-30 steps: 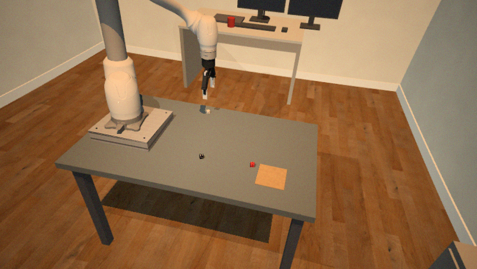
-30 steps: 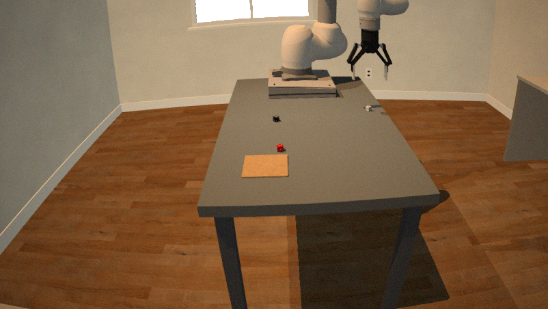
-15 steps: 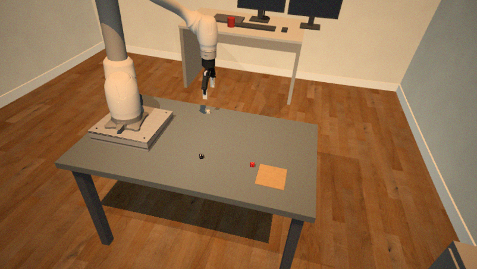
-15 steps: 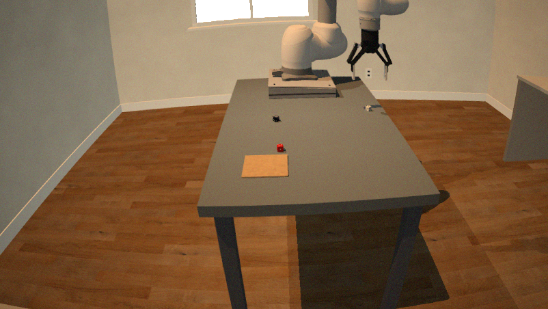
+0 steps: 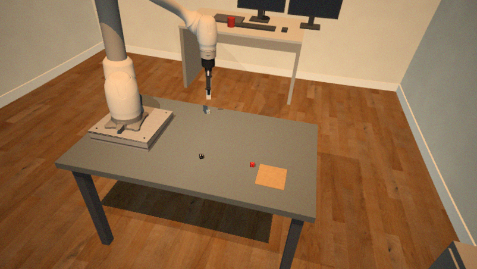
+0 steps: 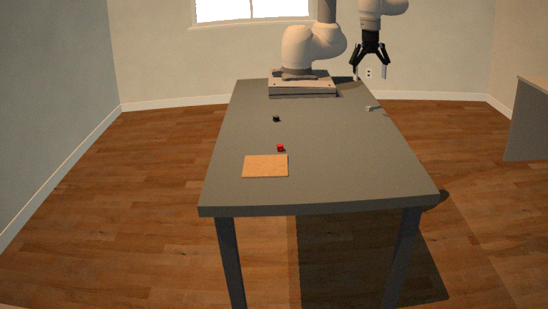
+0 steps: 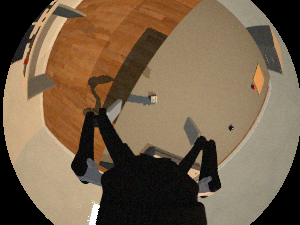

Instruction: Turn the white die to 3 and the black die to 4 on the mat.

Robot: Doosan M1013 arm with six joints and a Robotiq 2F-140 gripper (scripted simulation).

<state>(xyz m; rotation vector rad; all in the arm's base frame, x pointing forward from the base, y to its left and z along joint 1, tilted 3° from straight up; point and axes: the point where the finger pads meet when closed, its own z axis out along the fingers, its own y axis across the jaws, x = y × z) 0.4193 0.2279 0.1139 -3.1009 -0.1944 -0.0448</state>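
Now: the white die 15 cm below my hand and 1 cm behind it. The rest, counted from my hand: orange mat: 52 cm to the right, 38 cm ahead, 15 cm below; black die: 42 cm to the right, 15 cm below, 2 cm ahead; red die: 45 cm to the right, 28 cm ahead, 15 cm below.
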